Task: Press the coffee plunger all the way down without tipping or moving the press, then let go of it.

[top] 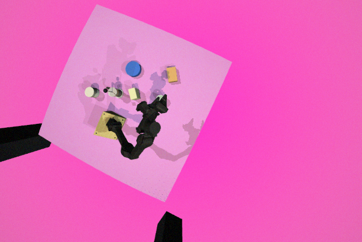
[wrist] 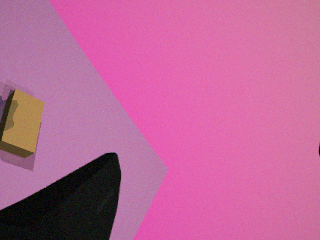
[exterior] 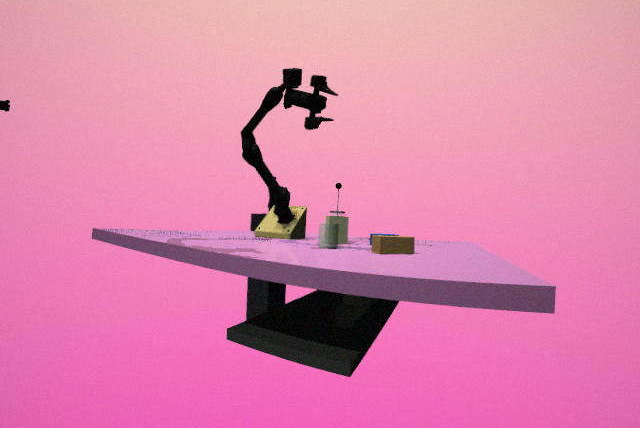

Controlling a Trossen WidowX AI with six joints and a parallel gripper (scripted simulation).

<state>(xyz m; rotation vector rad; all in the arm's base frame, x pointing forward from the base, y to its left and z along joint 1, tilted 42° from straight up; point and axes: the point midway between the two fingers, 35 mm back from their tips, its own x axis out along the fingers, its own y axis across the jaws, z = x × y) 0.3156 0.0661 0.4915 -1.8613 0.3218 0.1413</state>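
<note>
Now: gripper tip 390 mm to the right of the coffee press, 330 mm above it and 170 mm past it. Round my gripper tip: blue cylinder (430 mm below, 370 mm to the left, 60 mm ahead); orange block (430 mm below, 180 mm ahead, 70 mm to the left); pale green cylinder (420 mm below, 50 mm to the left, 30 mm behind).
</note>
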